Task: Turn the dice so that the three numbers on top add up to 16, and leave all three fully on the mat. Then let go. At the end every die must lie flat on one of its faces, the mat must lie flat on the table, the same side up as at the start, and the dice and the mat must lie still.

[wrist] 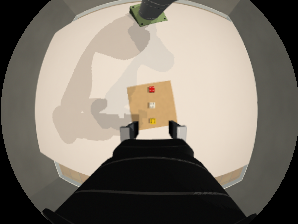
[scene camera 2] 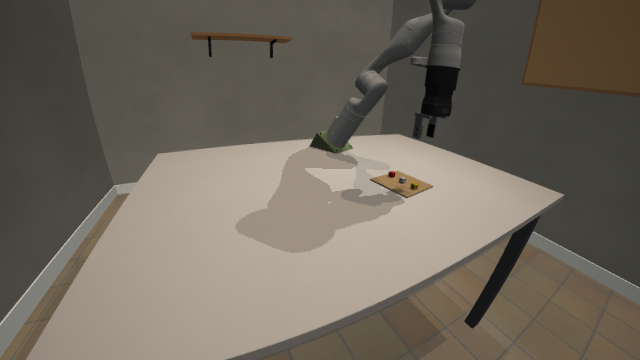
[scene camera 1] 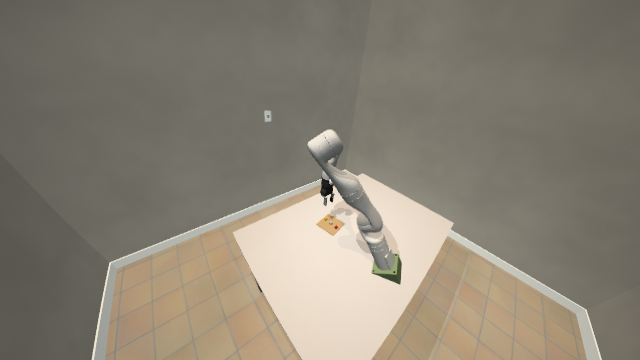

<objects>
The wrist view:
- my gripper: 153, 127
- tan mat: 139, 96
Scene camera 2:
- my gripper: 423, 137
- tan mat: 393, 184
</objects>
